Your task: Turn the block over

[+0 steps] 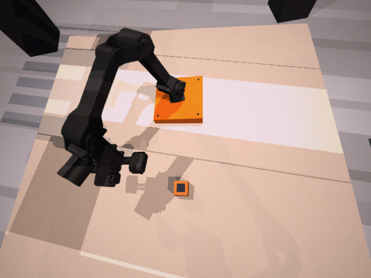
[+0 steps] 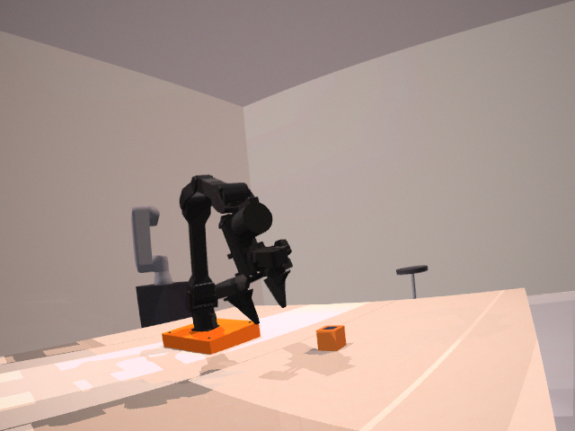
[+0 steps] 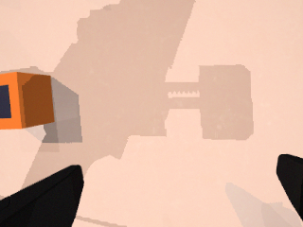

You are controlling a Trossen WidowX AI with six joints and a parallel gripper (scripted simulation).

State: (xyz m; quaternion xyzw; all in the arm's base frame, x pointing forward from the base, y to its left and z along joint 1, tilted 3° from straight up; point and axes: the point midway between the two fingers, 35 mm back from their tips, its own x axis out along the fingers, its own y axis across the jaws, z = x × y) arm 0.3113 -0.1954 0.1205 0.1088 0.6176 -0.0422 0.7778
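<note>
The orange block is 70 mm ahead of my gripper tip, 160 mm to the left of it and 80 mm below it.
</note>
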